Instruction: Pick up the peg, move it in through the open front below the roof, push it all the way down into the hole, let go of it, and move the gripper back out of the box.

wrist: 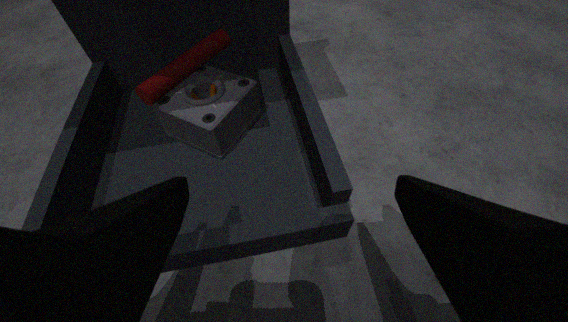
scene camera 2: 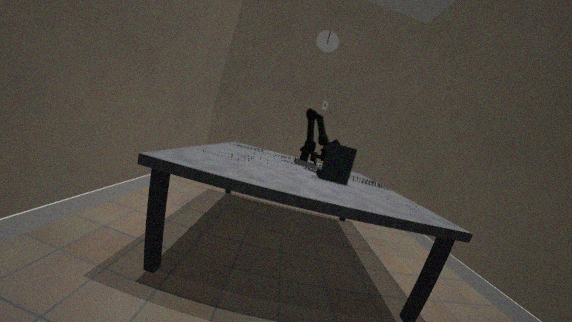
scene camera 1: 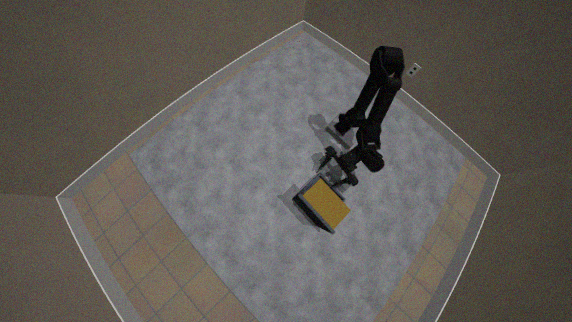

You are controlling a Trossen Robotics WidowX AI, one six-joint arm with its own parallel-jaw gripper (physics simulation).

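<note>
The red peg lies slanting along the far left side of the grey block inside the box in the wrist view; whether it rests on the block's top is unclear. The hole's round collar faces up on the block, with orange showing inside. The box has a yellow roof in scene camera 1; its dark back hides the inside in scene camera 2. My gripper is open and empty at the open front, with the peg and block farther in. The peg does not show in the scene cameras.
Low side walls run along both sides of the box floor, and a dark upright panel stands behind the block. The box stands on the grey table. The arm reaches in from behind the gripper.
</note>
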